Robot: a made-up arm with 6 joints.
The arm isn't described. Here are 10 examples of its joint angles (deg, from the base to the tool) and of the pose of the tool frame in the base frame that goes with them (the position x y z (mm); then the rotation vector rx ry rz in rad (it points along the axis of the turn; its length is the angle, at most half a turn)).
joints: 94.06 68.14 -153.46 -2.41 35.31 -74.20
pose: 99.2 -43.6 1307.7 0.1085 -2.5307 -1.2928
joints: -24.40 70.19 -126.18 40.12 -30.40 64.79
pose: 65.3 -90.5 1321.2 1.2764 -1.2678 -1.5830
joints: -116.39 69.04 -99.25 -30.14 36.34 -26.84
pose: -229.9 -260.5 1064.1 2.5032 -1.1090 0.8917
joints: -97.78 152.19 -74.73 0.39 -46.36 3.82
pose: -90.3 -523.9 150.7 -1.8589 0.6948 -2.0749
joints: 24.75 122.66 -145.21 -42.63 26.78 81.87
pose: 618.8 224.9 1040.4 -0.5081 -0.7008 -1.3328
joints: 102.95 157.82 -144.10 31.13 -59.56 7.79
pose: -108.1 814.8 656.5 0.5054 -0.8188 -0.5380
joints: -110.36 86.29 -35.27 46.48 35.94 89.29
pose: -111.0 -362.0 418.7 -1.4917 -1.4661 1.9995
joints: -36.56 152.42 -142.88 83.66 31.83 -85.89
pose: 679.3 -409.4 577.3 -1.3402 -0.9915 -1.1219
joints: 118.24 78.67 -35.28 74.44 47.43 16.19
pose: -233.4 277.5 510.4 -0.9465 0.1066 1.3092
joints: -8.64 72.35 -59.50 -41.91 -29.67 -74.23
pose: 497.7 -129.5 825.8 1.8019 1.8933 -0.1189
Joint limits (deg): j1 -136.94..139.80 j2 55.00..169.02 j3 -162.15..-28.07 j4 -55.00..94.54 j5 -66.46..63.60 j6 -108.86..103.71
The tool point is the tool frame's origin. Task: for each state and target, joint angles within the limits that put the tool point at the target. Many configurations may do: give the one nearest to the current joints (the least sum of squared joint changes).
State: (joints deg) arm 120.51 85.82 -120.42 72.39 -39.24 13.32
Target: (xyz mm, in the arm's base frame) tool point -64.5 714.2 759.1
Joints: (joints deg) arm 101.20 119.96 -107.96 73.34 -38.83 11.86
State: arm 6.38 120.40 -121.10 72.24 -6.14 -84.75
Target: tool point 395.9 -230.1 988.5
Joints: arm -29.23 71.55 -89.06 66.12 -0.94 -88.47
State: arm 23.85 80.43 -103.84 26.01 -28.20 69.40
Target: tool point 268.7 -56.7 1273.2
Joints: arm -0.63 80.14 -121.14 29.92 -29.99 71.61
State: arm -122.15 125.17 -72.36 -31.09 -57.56 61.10
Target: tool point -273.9 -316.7 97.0
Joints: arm -134.97 159.05 -66.53 -28.34 -48.81 58.25
